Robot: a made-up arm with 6 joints. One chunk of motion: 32 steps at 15 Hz.
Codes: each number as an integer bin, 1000 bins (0 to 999) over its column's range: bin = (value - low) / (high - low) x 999, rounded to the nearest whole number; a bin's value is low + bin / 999 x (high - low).
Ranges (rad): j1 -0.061..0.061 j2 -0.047..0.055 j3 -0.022..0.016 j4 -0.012..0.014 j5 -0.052..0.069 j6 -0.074..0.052
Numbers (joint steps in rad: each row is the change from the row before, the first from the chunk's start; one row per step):
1: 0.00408 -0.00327 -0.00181 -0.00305 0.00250 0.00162
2: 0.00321 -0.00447 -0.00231 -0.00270 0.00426 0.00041
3: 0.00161 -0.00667 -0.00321 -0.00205 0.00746 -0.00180
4: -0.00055 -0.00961 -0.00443 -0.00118 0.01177 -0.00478
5: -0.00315 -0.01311 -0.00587 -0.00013 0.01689 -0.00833
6: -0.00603 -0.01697 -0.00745 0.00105 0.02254 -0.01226
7: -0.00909 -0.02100 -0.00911 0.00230 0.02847 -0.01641
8: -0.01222 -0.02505 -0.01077 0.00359 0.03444 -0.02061
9: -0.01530 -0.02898 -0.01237 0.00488 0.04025 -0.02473
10: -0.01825 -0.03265 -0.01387 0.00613 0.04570 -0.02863
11: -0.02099 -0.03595 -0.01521 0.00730 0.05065 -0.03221
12: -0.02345 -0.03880 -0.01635 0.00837 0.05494 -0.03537
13: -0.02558 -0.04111 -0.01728 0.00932 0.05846 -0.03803
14: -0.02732 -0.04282 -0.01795 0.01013 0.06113 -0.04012
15: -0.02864 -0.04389 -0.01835 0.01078 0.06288 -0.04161
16: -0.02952 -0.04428 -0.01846 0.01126 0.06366 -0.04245
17: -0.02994 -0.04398 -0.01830 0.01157 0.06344 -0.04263
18: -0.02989 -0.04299 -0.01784 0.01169 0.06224 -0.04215
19: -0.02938 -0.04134 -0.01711 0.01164 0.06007 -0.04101
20: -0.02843 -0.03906 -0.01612 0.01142 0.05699 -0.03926
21: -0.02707 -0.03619 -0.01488 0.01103 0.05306 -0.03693
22: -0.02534 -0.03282 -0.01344 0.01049 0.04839 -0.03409
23: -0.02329 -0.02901 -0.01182 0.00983 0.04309 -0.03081
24: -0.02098 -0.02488 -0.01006 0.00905 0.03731 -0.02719
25: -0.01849 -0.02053 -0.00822 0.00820 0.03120 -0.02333
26: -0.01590 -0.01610 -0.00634 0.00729 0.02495 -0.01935
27: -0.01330 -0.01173 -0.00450 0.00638 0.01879 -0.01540
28: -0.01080 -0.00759 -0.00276 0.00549 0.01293 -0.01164
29: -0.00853 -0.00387 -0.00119 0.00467 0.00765 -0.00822
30: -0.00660 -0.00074 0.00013 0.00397 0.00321 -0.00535
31: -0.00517 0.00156 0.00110 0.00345 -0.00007 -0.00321
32: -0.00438 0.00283 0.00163 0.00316 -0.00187 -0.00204
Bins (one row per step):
1: 533 428 531 344 450 600
2: 526 417 518 357 464 590
3: 513 395 494 382 491 572
4: 495 366 462 416 526 549
5: 474 332 424 456 569 521
6: 450 294 383 501 615 490
7: 425 255 339 549 664 457
8: 399 215 295 599 714 423
9: 374 176 253 649 762 391
10: 350 141 214 697 807 360
11: 328 108 179 742 847 331
12: 307 80 149 783 883 306
13: 290 58 124 819 912 285
14: 276 41 106 850 934 269
15: 265 30 96 875 948 257
16: 258 27 93 894 955 250
17: 254 30 97 906 953 249
18: 255 39 109 910 943 253
19: 259 55 129 908 925 262
20: 267 78 155 900 900 275
21: 278 106 187 885 867 294
22: 292 139 225 864 829 316
23: 309 176 268 839 785 342
24: 328 217 314 809 737 371
25: 348 259 362 776 687 402
26: 369 303 412 741 635 433
27: 391 345 460 706 584 465
28: 411 386 506 672 536 494
29: 430 422 547 641 492 522
30: 445 453 582 614 456 544
31: 457 476 607 594 429 561
32: 464 488 621 582 414 571

